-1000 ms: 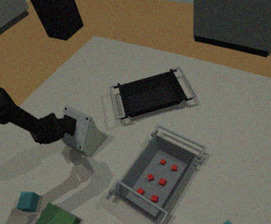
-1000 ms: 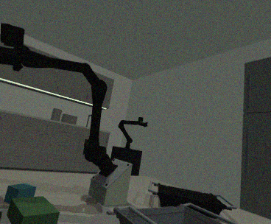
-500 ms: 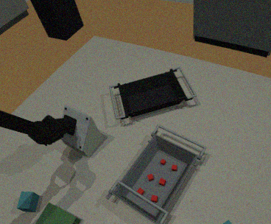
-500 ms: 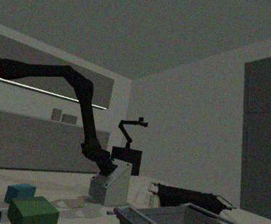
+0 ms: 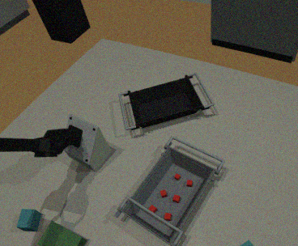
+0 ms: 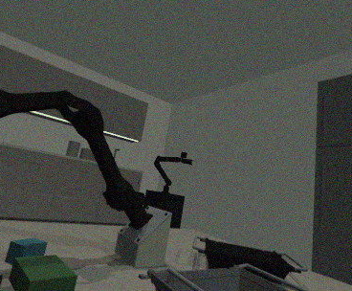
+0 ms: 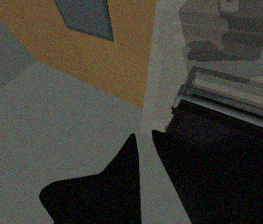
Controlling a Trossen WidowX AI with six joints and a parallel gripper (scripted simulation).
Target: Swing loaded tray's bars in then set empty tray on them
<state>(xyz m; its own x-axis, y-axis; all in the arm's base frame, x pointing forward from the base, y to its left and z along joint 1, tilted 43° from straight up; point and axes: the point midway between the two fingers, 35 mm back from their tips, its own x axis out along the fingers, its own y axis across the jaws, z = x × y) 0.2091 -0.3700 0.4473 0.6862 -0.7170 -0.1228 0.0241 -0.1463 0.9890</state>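
Now: gripper tip 50 mm past the dark tray, 900 mm to the right of it and 120 mm above it. From my gripper tip the other things lie so: green block 80 mm behind, 300 mm to the left, 150 mm below.
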